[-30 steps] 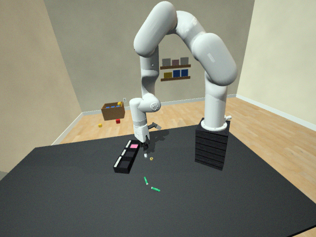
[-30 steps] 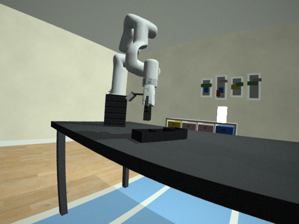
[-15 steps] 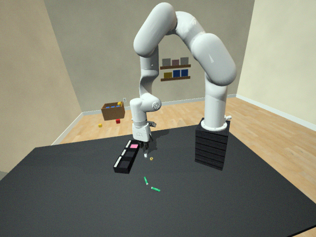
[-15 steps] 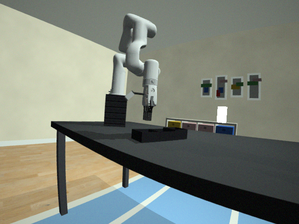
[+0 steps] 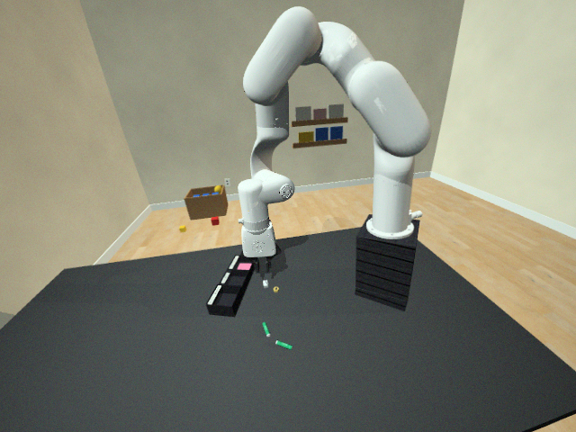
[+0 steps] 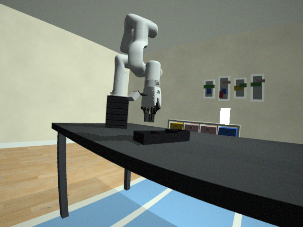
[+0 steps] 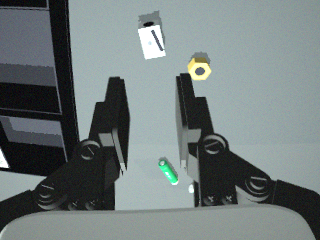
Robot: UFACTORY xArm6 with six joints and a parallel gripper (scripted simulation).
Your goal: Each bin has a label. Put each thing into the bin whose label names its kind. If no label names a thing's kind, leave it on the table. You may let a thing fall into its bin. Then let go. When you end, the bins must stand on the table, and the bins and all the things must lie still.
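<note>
My gripper is now 8 cm above the white part. The rest, counted from my hand: pink flat pad: 11 cm to the right, 8 cm below, 6 cm ahead; then battery: 17 cm to the left, 9 cm below, 3 cm ahead; then yellow hex nut: 9 cm below, 4 cm to the left, 3 cm behind.
</note>
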